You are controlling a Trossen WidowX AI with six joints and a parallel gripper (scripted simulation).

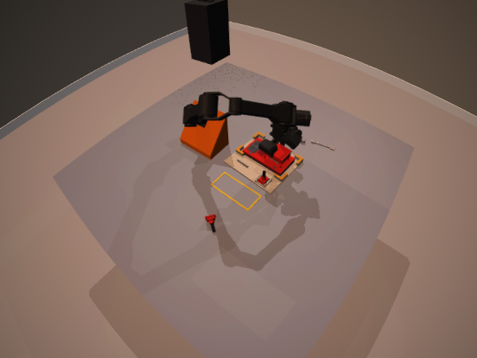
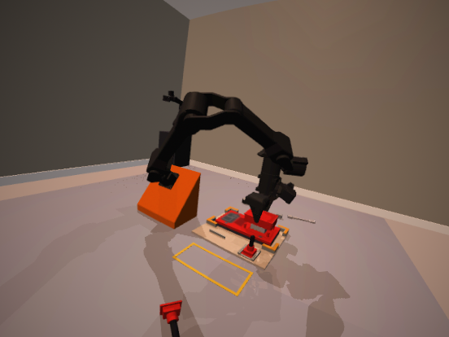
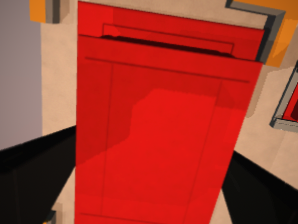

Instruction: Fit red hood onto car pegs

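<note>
My gripper tip is 10 mm below the red hood. Also, from my gripper tip: small wheel: 230 mm to the left, 140 mm behind, 50 mm below; then grey engine block: 40 mm below; then thin metal rod: 230 mm to the left, 120 mm ahead, 60 mm below.
</note>
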